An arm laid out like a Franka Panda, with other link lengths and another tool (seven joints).
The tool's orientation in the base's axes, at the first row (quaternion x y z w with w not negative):
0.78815, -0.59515, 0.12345, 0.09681
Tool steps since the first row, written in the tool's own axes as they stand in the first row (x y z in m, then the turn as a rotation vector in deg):
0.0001, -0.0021, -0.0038, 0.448, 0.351, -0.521
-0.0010, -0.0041, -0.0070, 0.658, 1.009, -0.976
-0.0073, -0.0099, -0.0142, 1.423, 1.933, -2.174
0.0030, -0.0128, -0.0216, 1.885, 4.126, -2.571
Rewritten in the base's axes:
0.0017, 0.0016, 0.0036, -0.262, -0.349, 0.636
0.0031, 0.0041, 0.0063, -0.876, -0.585, 1.138
0.0065, 0.0136, 0.0112, -1.661, -1.177, 2.519
0.0114, 0.0072, 0.0214, -3.681, -2.079, 3.052

